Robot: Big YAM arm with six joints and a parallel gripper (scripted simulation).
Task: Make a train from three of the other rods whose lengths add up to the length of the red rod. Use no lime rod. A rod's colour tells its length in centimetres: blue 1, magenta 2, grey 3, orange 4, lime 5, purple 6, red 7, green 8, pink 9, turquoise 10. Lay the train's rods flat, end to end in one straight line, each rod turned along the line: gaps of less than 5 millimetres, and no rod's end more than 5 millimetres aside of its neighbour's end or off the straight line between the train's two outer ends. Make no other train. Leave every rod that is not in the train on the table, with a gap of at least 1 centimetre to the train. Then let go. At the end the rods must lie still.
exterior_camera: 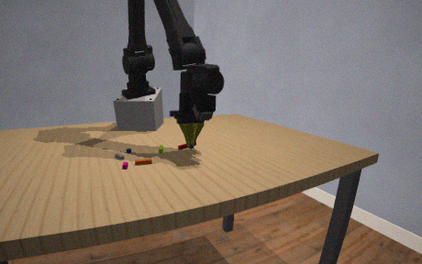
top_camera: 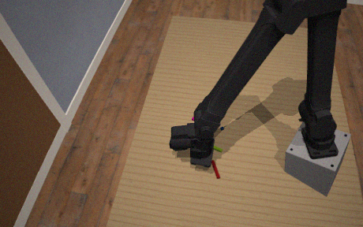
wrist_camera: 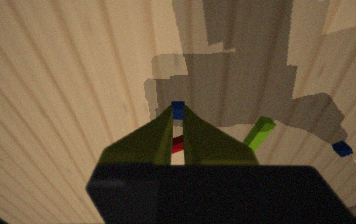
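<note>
Right now the red rod is 5 cm behind my hand, 2 cm to the left of it and 2 cm below it. Also, from my hand: orange rod: 2 cm ahead, 15 cm to the right, 2 cm below; then lime rod: 6 cm behind, 6 cm to the right, 2 cm below; then grey rod: 5 cm behind, 19 cm to the right, 2 cm below.
</note>
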